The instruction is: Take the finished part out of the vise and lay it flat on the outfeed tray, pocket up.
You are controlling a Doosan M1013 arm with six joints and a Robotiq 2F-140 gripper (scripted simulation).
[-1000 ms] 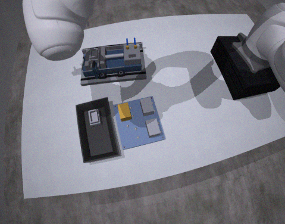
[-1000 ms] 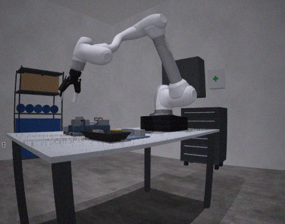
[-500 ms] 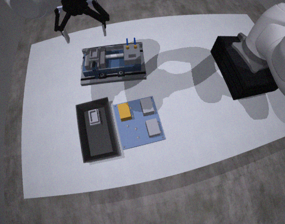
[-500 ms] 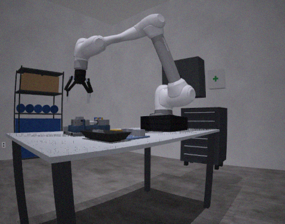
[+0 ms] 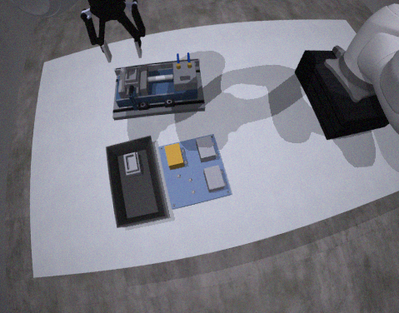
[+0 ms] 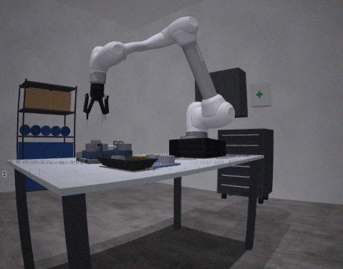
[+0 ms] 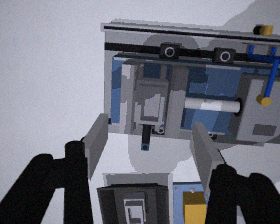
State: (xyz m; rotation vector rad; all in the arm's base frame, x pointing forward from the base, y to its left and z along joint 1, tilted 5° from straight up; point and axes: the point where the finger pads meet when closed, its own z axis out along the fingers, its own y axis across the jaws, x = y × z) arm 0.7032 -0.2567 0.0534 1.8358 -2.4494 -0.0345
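The vise lies 7 cm behind my hand, 2 cm to the left of it and 18 cm below it. Round my hand: blue plate 8 cm behind, 32 cm to the left, 21 cm below; then yellow block 4 cm behind, 27 cm to the left, 19 cm below.
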